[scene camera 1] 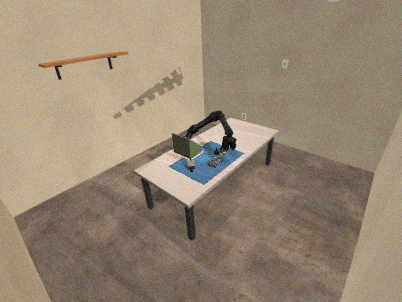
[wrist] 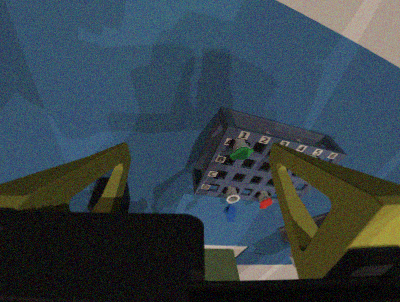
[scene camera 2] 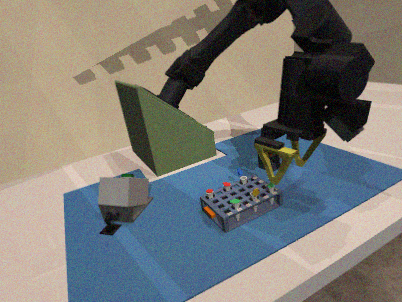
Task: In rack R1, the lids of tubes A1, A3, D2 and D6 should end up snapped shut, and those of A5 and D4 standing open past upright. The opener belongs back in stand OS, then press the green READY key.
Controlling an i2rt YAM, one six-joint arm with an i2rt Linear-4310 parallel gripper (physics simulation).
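Seen in the pictures: gripper, between the fingertips: [scene camera 1: 223, 156] [wrist: 199, 150] [scene camera 2: 287, 174]; arm's base, origin of its link: [scene camera 1: 187, 139] [scene camera 2: 165, 106].
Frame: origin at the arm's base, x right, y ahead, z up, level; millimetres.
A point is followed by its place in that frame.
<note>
My gripper [scene camera 1: 229, 150] [scene camera 2: 288, 172] @[x -17, y 415, z -86 mm] [wrist: 199, 150] @[x -17, y 415, z -86 mm] is open and empty above the column-1 end of blue-grey rack R1 [scene camera 2: 226, 222] @[x 128, y 406, z -119 mm] [wrist: 280, 125] @[x 68, y 412, z -137 mm]. Tube A1's green lid [scene camera 2: 272, 187] @[x 23, y 411, z -98 mm] [wrist: 242, 153] @[x 19, y 407, z -97 mm] lies over its mouth; whether it is snapped cannot be told. A3's yellow lid [scene camera 2: 255, 192] @[x 63, y 411, z -89 mm] stands up. A5's green lid [scene camera 2: 235, 201] @[x 97, y 397, z -97 mm] and D6's red lid [scene camera 2: 210, 191] @[x 110, y 343, z -93 mm] look down. D4 has a red lid [scene camera 2: 227, 185] @[x 70, y 344, z -98 mm] [wrist: 266, 203] @[x 70, y 341, z -97 mm]. D2's blue lid [scene camera 2: 239, 171] @[x 32, y 337, z -86 mm] [wrist: 230, 213] @[x 28, y 339, z -86 mm] hangs open. The right finger hides A3 and A5 in the wrist view. The black stand [scene camera 2: 262, 162] [wrist: 102, 192] @[x -97, y 321, z -119 mm] is partly hidden; the opener cannot be made out.
A grey box [scene camera 1: 191, 163] @[x 250, y 223, z -79 mm] [scene camera 2: 123, 191] @[x 237, y 239, z -77 mm] stands left of the rack, with a small green piece [scene camera 2: 127, 175] @[x 211, y 199, z -67 mm] behind it. A tall green wedge-shaped block [scene camera 1: 186, 146] @[x 112, y 72, z -7 mm] [scene camera 2: 172, 135] @[x 55, y 122, z -47 mm] stands behind the blue mat [scene camera 1: 204, 176] @[x 294, y 391, z -139 mm] [scene camera 2: 165, 250] @[x 229, y 368, z -139 mm], near the arm's base.
</note>
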